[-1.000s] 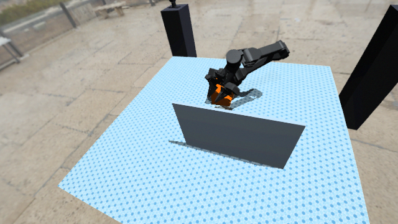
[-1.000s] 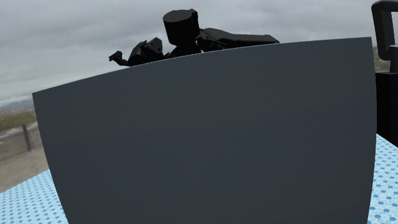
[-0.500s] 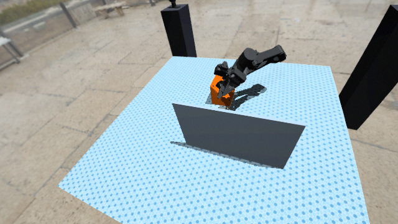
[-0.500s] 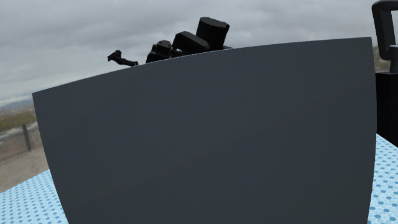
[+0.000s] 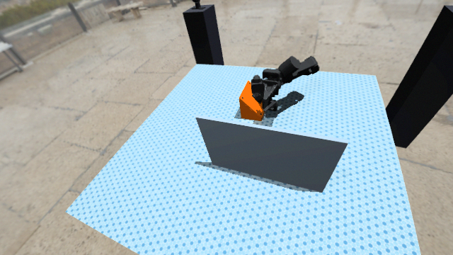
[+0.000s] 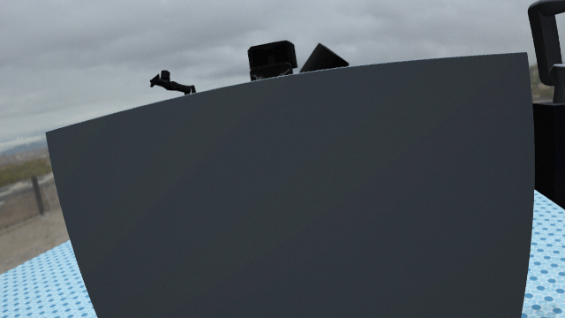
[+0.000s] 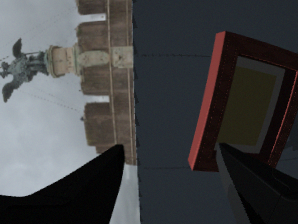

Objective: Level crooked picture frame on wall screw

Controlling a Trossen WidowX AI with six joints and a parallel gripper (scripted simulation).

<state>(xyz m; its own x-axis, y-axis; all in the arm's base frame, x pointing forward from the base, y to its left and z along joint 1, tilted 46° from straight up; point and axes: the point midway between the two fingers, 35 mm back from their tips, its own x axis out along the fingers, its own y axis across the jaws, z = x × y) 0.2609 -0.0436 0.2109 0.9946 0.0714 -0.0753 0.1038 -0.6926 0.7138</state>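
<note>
The picture frame is 12 cm below my gripper tip, 12 cm ahead of it and 2 cm to the left of it. From my gripper tip the other things lie so: grey wall panel: 13 cm ahead, 12 cm below, 3 cm to the left.
</note>
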